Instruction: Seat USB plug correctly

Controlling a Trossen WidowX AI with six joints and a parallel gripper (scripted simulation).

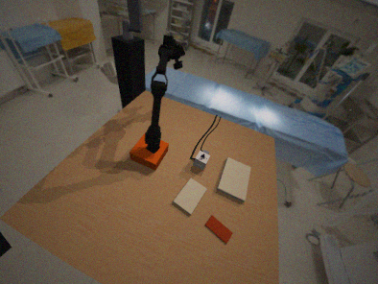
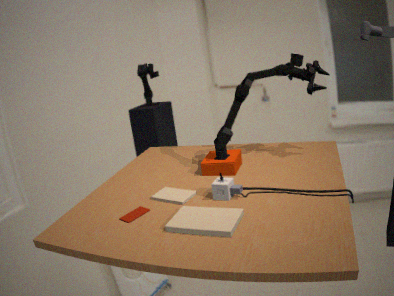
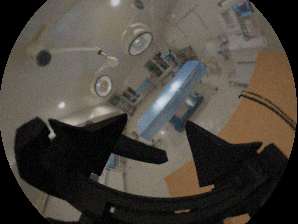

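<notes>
The dark USB plug is 500 mm ahead of my gripper tip, 440 mm to the right of it and 340 mm below it. From my gripper tip the other things lie so: flat red card: 770 mm ahead, 730 mm to the right, 430 mm below.
</notes>
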